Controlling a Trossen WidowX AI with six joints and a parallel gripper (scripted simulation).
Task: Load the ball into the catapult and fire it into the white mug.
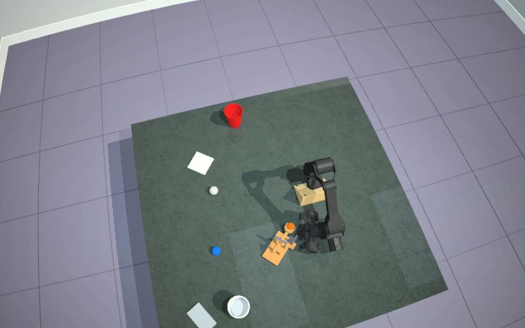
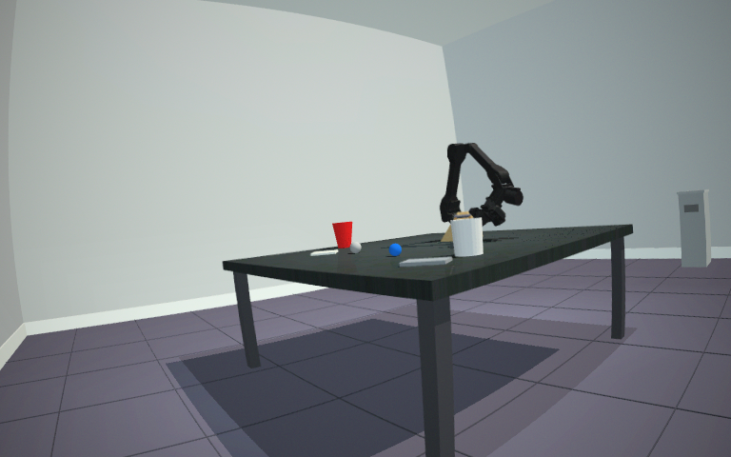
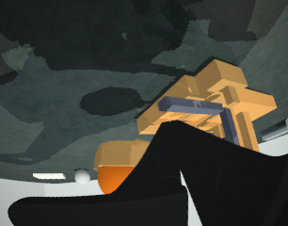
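Now: the orange ball 40 mm to the right of my gripper tip, 20 mm ahead of it and 20 mm above it. Round my gripper tip: white mug: 360 mm ahead, 200 mm to the left, 20 mm below; blue ball: 370 mm ahead, 70 mm to the right, 20 mm below; wooden catapult: 60 mm ahead, 10 mm above.
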